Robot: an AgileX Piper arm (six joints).
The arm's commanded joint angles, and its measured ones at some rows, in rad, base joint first. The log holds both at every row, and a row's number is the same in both.
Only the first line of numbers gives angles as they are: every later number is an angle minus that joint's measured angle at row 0.
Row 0, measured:
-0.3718, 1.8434, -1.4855, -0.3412, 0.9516, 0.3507
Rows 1 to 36, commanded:
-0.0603, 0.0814, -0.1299, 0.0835, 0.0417, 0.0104
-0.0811, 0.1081, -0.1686, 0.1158, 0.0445, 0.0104
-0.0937, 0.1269, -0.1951, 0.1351, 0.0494, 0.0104
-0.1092, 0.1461, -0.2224, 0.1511, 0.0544, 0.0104
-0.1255, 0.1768, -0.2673, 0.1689, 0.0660, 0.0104
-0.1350, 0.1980, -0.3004, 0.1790, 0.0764, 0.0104
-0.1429, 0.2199, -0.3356, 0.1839, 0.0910, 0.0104
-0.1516, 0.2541, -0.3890, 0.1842, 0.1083, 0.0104
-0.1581, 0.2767, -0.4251, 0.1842, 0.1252, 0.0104
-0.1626, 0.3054, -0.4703, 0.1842, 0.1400, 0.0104
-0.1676, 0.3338, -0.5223, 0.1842, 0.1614, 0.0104
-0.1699, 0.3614, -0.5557, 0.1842, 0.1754, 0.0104
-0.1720, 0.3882, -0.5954, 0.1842, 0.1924, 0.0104
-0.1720, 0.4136, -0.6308, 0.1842, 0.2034, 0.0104
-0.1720, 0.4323, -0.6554, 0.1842, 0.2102, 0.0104
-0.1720, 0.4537, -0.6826, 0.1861, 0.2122, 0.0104
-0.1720, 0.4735, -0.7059, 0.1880, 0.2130, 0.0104
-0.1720, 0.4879, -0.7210, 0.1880, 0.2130, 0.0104
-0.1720, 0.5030, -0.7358, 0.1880, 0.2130, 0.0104
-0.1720, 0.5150, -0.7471, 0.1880, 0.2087, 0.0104
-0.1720, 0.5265, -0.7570, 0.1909, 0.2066, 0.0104
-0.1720, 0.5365, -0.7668, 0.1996, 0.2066, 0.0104
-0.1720, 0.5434, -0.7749, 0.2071, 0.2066, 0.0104
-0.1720, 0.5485, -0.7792, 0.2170, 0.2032, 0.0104
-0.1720, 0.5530, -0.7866, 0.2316, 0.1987, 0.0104
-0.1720, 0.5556, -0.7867, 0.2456, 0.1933, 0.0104
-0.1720, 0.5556, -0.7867, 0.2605, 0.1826, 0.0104
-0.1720, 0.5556, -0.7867, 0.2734, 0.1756, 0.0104
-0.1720, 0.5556, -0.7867, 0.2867, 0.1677, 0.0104
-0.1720, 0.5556, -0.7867, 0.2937, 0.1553, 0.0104
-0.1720, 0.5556, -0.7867, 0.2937, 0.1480, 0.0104
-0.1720, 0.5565, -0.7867, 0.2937, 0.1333, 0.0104
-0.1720, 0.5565, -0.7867, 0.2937, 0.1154, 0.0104
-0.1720, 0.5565, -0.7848, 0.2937, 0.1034, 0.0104
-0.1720, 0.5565, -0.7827, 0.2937, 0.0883, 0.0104
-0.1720, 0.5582, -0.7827, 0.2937, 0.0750, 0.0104
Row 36, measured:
-0.1687, 0.5584, -0.7803, 0.2862, 0.1344, 0.0085
